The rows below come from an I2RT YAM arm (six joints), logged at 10 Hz.
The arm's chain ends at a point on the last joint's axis. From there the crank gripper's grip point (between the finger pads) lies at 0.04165 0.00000 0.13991 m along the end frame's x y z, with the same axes.
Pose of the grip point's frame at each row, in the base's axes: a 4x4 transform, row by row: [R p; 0 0 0 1], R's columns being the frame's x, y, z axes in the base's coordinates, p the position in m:
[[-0.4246, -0.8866, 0.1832, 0.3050], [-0.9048, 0.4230, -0.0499, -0.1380], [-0.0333, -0.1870, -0.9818, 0.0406], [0, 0, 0, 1]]
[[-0.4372, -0.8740, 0.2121, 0.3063], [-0.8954, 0.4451, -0.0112, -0.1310], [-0.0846, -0.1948, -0.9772, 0.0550], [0, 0, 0, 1]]
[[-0.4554, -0.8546, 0.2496, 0.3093], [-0.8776, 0.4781, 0.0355, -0.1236], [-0.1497, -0.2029, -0.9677, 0.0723], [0, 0, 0, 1]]
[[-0.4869, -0.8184, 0.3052, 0.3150], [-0.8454, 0.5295, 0.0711, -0.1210], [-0.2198, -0.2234, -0.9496, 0.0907], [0, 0, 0, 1]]
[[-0.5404, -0.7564, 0.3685, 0.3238], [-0.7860, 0.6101, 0.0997, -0.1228], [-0.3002, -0.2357, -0.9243, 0.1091], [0, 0, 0, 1]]
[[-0.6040, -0.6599, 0.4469, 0.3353], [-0.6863, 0.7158, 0.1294, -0.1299], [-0.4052, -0.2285, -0.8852, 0.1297], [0, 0, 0, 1]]
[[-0.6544, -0.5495, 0.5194, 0.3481], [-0.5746, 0.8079, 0.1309, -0.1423], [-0.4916, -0.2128, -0.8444, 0.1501], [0, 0, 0, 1]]
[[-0.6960, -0.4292, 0.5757, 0.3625], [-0.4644, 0.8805, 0.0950, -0.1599], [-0.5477, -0.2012, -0.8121, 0.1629], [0, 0, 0, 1]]
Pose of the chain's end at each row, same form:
[[-0.4246, -0.8866, 0.1832, 0.2971], [-0.9048, 0.4230, -0.0499, -0.0933], [-0.0333, -0.1870, -0.9818, 0.1794], [0, 0, 0, 1]]
[[-0.4372, -0.8740, 0.2121, 0.2948], [-0.8954, 0.4451, -0.0112, -0.0921], [-0.0846, -0.1948, -0.9772, 0.1952], [0, 0, 0, 1]]
[[-0.4554, -0.8546, 0.2496, 0.2933], [-0.8776, 0.4781, 0.0355, -0.0920], [-0.1497, -0.2029, -0.9677, 0.2139], [0, 0, 0, 1]]
[[-0.4869, -0.8184, 0.3052, 0.2926], [-0.8454, 0.5295, 0.0711, -0.0957], [-0.2198, -0.2234, -0.9496, 0.2327], [0, 0, 0, 1]]
[[-0.5404, -0.7564, 0.3685, 0.2948], [-0.7860, 0.6101, 0.0997, -0.1040], [-0.3002, -0.2357, -0.9243, 0.2509], [0, 0, 0, 1]]
[[-0.6040, -0.6599, 0.4469, 0.2979], [-0.6863, 0.7158, 0.1294, -0.1194], [-0.4052, -0.2285, -0.8852, 0.2704], [0, 0, 0, 1]]
[[-0.6544, -0.5495, 0.5194, 0.3027], [-0.5746, 0.8079, 0.1309, -0.1367], [-0.4916, -0.2128, -0.8444, 0.2887], [0, 0, 0, 1]]
[[-0.6960, -0.4292, 0.5757, 0.3109], [-0.4644, 0.8805, 0.0950, -0.1538], [-0.5477, -0.2012, -0.8121, 0.2993], [0, 0, 0, 1]]

